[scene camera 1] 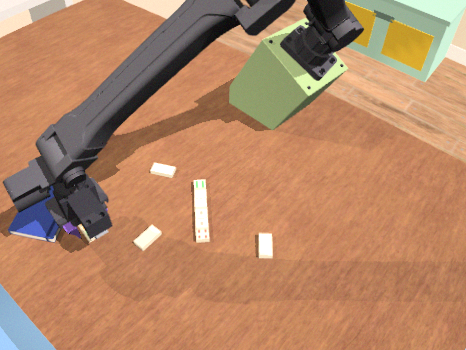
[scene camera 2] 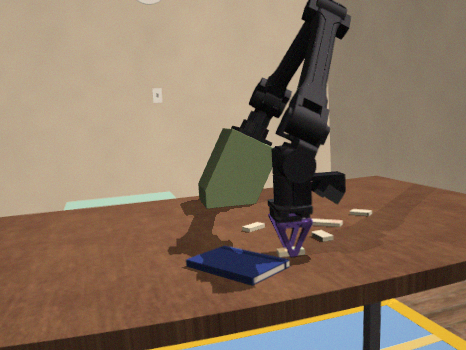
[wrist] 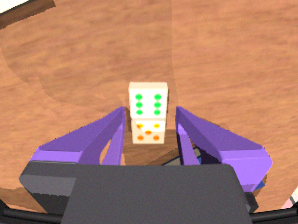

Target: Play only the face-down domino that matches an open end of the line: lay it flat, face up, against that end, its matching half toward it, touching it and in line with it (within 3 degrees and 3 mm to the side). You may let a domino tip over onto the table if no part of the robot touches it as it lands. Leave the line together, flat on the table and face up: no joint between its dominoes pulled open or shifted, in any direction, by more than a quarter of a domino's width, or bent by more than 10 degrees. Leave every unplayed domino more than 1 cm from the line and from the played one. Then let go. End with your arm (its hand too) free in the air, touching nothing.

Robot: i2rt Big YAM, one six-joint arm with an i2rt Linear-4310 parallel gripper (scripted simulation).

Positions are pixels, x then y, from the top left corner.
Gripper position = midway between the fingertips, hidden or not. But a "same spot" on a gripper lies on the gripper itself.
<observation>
My gripper shows in scene camera 1, in scene camera 2 (pixel 291 253) and in the wrist view. One and the same spot on my gripper: (scene camera 1: pixel 71 227) is (wrist: pixel 242 168).
</observation>
